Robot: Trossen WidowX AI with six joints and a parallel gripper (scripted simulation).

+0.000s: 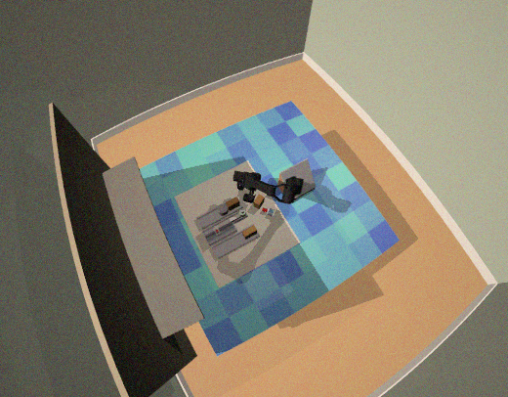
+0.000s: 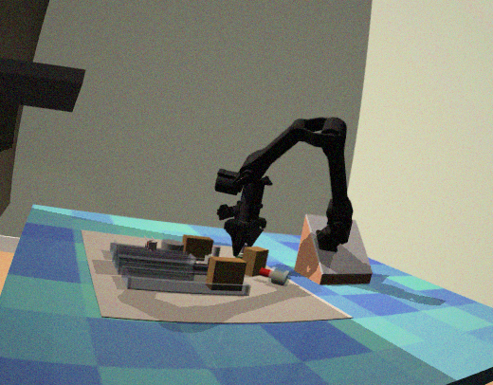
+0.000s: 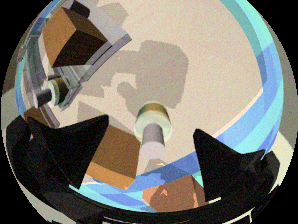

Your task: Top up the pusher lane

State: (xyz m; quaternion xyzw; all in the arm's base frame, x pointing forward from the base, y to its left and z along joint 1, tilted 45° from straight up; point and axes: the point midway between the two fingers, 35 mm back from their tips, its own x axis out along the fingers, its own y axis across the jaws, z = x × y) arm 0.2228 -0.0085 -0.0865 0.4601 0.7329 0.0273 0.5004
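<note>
The grey lane rack is 250 mm ahead of my gripper tip, 130 mm to the left of it and 20 mm below it.
</note>
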